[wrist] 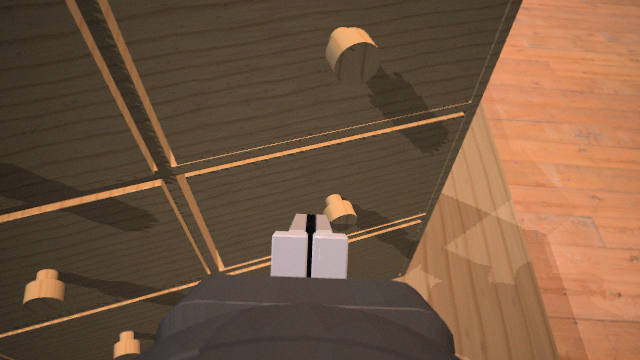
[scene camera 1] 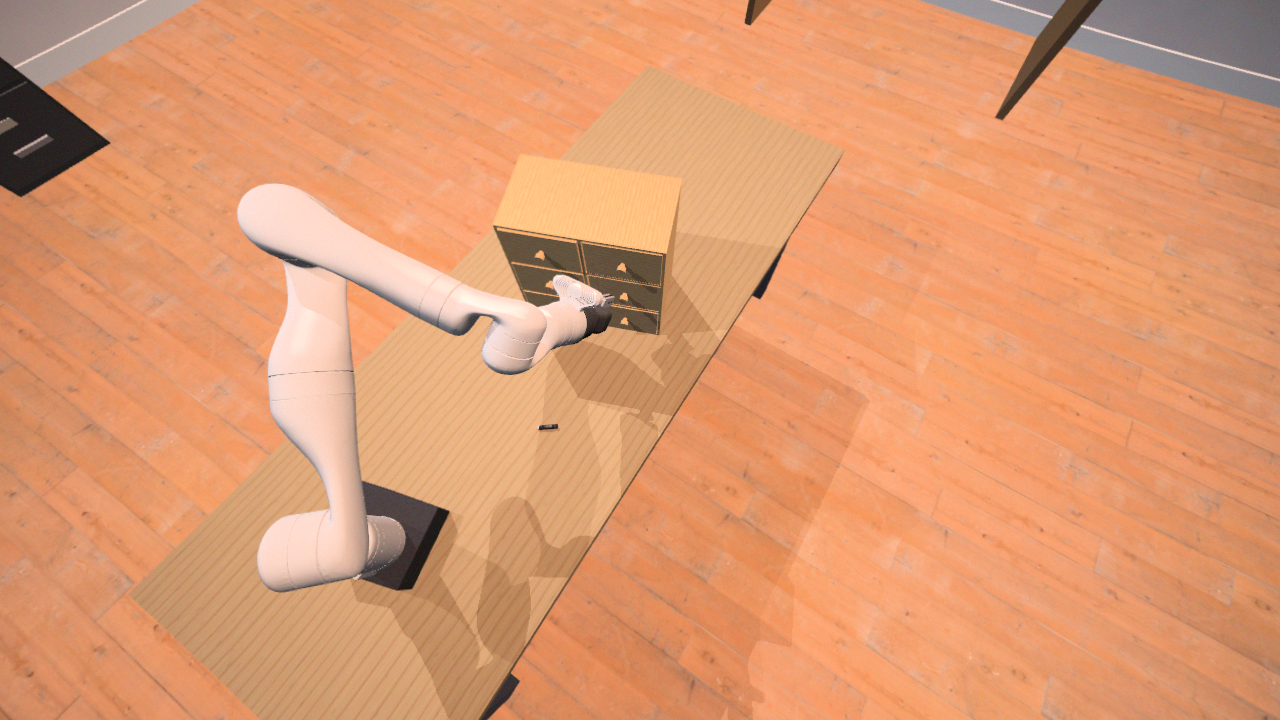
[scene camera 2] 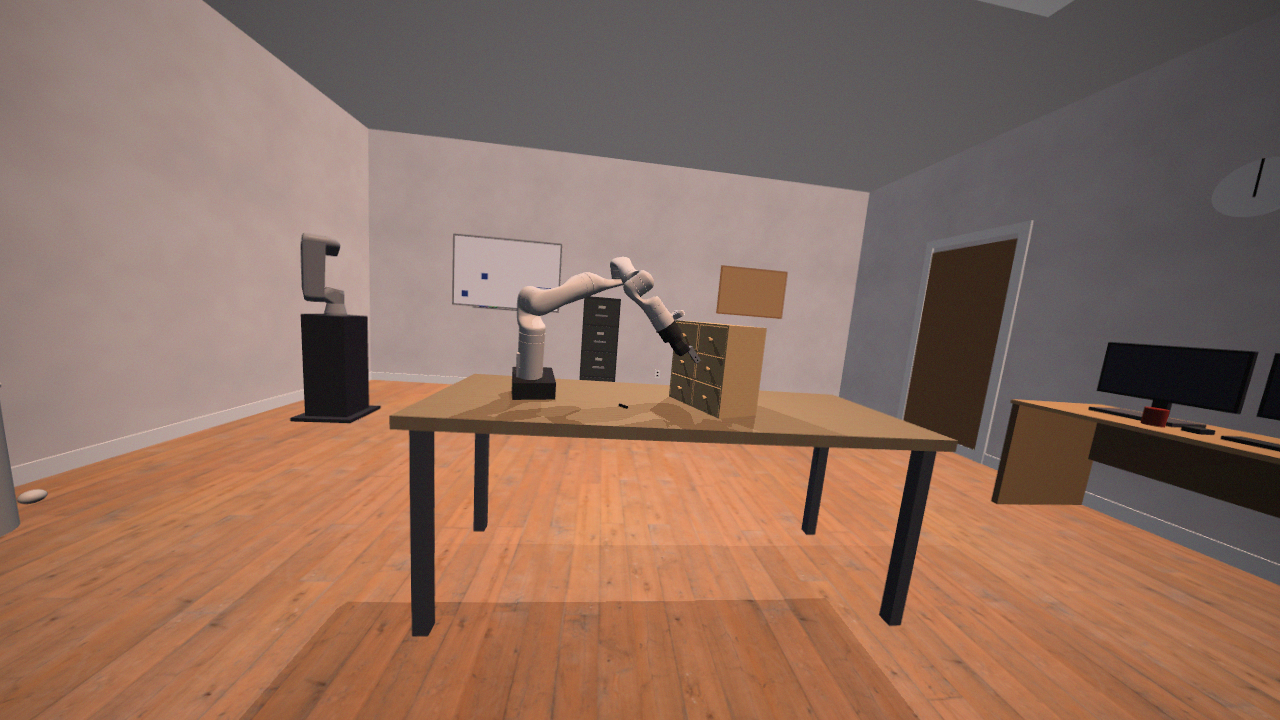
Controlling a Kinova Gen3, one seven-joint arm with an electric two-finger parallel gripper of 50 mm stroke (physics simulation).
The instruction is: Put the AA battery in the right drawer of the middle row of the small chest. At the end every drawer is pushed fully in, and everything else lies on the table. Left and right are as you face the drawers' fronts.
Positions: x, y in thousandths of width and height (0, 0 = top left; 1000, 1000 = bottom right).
Labels:
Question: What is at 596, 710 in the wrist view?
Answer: A drawer.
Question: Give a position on a drawer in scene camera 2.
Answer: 552, 552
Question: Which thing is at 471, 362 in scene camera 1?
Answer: A drawer.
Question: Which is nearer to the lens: the wooden chest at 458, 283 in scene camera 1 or the drawer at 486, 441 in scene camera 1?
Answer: The wooden chest.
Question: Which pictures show the drawer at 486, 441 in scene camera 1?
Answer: The wrist view, scene camera 1 and scene camera 2: all of them.

